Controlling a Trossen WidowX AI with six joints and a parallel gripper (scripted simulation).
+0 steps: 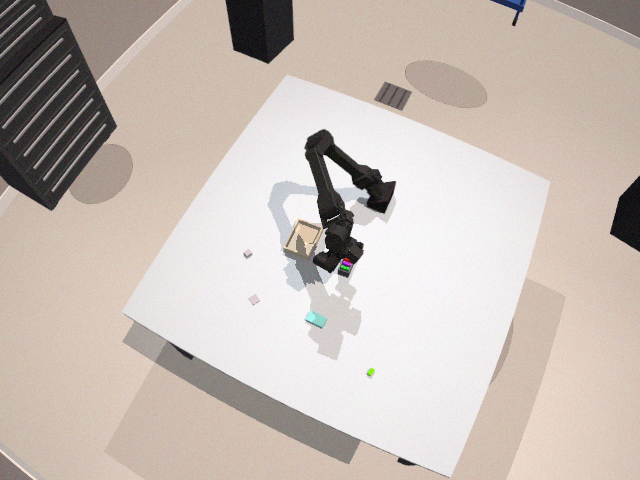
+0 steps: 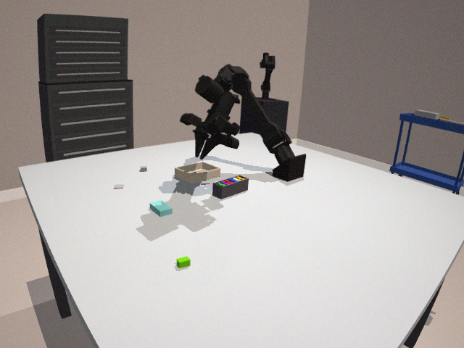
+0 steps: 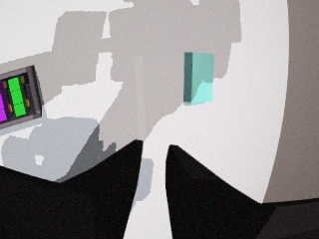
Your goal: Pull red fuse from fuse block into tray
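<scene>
The red fuse lies 11 cm behind my gripper tip, 1 cm to the left of it and 10 cm below it. Round my gripper tip: beige tray 10 cm behind, 17 cm to the right, 12 cm below; cyan block 13 cm ahead, 3 cm to the left, 12 cm below; small green block 20 cm ahead, 28 cm to the left, 12 cm below.
</scene>
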